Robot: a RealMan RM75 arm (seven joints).
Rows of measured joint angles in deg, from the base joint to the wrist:
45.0 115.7 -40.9 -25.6 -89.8 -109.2 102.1
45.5 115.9 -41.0 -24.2 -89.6 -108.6 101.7
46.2 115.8 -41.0 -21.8 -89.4 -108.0 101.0
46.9 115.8 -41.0 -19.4 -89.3 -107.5 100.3
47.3 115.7 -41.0 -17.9 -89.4 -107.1 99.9
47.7 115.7 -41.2 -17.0 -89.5 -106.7 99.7
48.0 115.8 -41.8 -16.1 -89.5 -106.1 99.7
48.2 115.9 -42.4 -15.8 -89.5 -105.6 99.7
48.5 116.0 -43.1 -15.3 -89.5 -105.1 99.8
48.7 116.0 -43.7 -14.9 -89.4 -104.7 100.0
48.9 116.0 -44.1 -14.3 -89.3 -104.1 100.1
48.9 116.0 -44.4 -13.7 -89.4 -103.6 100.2
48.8 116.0 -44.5 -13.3 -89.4 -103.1 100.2
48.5 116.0 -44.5 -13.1 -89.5 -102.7 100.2
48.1 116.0 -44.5 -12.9 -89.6 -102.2 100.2
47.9 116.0 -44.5 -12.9 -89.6 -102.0 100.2
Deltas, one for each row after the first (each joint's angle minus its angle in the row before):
0.5 0.2 -0.1 1.4 0.2 0.6 -0.4
0.7 -0.1 0.0 2.4 0.2 0.6 -0.7
0.7 0.0 0.0 2.4 0.1 0.5 -0.7
0.4 -0.1 0.0 1.5 -0.1 0.4 -0.4
0.4 0.0 -0.2 0.9 -0.1 0.4 -0.2
0.3 0.1 -0.6 0.9 0.0 0.6 0.0
0.2 0.1 -0.6 0.3 0.0 0.5 0.0
0.3 0.1 -0.7 0.5 0.0 0.5 0.1
0.2 0.0 -0.6 0.4 0.1 0.4 0.2
0.2 0.0 -0.4 0.6 0.1 0.6 0.1
0.0 0.0 -0.3 0.6 -0.1 0.5 0.1
-0.1 0.0 -0.1 0.4 0.0 0.5 0.0
-0.3 0.0 0.0 0.2 -0.1 0.4 0.0
-0.4 0.0 0.0 0.2 -0.1 0.5 0.0
-0.2 0.0 0.0 0.0 0.0 0.2 0.0

